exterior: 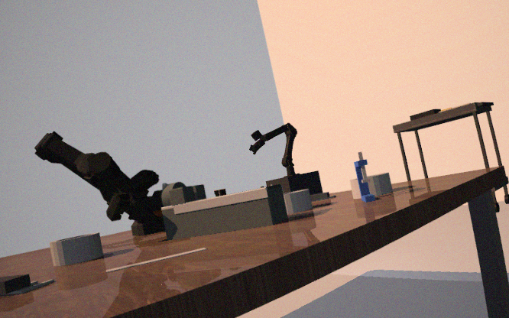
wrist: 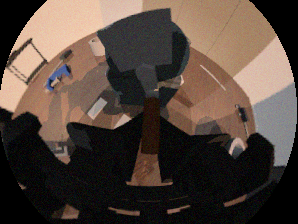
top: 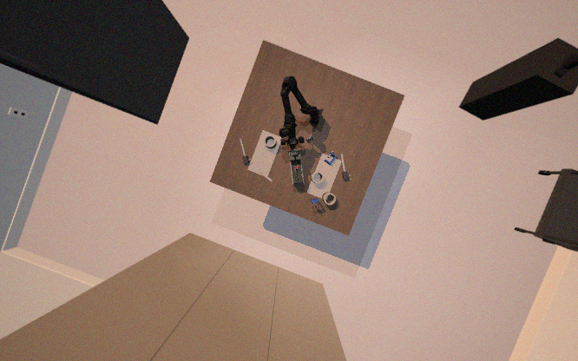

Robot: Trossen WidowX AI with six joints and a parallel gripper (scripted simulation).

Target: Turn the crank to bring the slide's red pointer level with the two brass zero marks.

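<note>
Right now my gripper tip is 30 mm below the crank handle, 10 mm to the left of it and 10 mm past it. Also, from my gripper tip: red pointer: 120 mm ahead, 100 mm to the left, 50 mm above; thin white rod: 310 mm ahead, 110 mm to the right, 30 mm below.
</note>
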